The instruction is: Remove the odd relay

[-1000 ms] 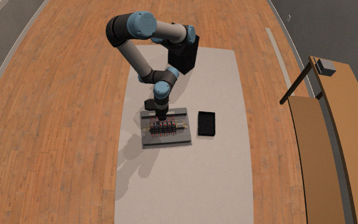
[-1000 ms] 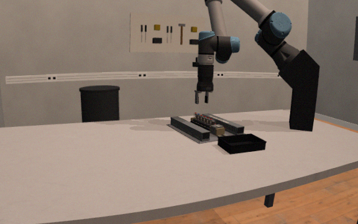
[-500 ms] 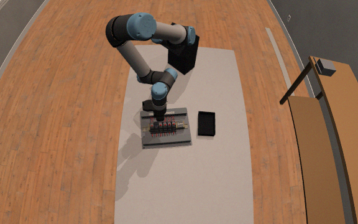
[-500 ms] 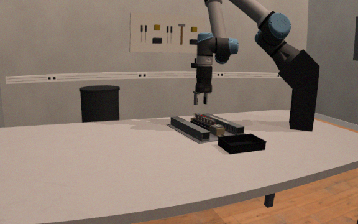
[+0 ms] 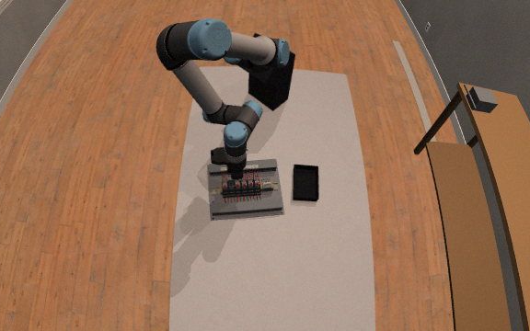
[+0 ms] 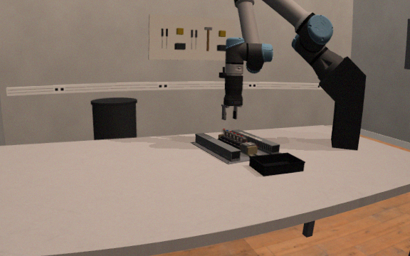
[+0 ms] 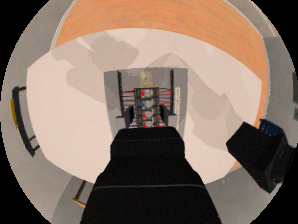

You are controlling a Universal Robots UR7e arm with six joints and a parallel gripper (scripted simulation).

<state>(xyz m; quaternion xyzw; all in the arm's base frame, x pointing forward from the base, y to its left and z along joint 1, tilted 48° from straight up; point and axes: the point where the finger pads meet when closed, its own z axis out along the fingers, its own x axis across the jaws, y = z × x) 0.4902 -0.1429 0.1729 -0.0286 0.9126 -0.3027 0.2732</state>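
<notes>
My hand is 9 cm above the red-button relay, 3 cm to the left of it and 1 cm past it. From my hand the other things lie so: grey relay panel (11 cm below, 6 cm to the left, 1 cm ahead); then black parts tray (32 cm to the left, 12 cm below, 5 cm ahead).
</notes>
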